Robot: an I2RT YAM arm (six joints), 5 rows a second.
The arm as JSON. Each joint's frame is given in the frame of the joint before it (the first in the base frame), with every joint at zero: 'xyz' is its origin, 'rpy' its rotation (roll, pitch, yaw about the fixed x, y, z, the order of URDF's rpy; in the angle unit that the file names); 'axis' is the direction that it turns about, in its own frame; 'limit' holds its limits. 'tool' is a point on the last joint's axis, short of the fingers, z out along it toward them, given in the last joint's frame.
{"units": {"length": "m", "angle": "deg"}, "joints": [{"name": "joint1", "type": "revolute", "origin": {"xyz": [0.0, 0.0, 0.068], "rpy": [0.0, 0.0, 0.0]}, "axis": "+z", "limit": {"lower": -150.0, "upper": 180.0}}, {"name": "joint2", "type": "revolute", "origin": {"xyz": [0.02, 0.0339, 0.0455], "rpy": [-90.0, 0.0, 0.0]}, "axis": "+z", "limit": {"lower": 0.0, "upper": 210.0}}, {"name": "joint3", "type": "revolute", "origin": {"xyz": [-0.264, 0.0, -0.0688], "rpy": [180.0, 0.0, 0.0]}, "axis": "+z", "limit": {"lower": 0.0, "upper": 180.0}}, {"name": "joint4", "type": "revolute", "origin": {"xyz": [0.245, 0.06, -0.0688], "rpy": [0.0, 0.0, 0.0]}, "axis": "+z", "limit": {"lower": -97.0, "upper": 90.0}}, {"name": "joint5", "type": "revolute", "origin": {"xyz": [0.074, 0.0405, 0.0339], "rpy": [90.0, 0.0, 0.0]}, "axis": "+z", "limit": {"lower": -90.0, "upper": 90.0}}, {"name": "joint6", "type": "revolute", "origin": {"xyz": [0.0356, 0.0, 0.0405], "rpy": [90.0, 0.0, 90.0]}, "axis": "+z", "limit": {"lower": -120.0, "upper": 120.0}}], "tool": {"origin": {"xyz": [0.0, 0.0, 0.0], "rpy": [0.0, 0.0, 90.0]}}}
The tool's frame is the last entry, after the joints.
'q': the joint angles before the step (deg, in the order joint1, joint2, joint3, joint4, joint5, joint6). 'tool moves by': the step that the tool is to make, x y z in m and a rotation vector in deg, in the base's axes. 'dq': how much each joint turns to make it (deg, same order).
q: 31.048 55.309 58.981 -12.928 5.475 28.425
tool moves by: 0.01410 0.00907 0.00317 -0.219 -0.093 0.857
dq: 0.000 3.823 2.316 1.507 -0.808 -0.372
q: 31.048 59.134 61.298 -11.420 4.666 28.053
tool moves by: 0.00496 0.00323 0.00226 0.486 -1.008 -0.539
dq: 0.153 1.224 0.589 1.749 0.699 0.001
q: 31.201 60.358 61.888 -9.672 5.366 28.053
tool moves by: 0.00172 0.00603 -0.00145 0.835 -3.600 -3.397
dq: 1.748 0.459 -1.727 5.771 5.245 -0.634
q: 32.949 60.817 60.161 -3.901 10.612 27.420
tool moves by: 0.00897 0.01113 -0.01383 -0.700 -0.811 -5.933
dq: 2.055 2.623 -2.076 5.091 8.044 -0.438
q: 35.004 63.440 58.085 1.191 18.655 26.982
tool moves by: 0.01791 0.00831 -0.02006 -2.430 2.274 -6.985
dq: 0.132 4.612 -0.612 1.946 7.149 0.044
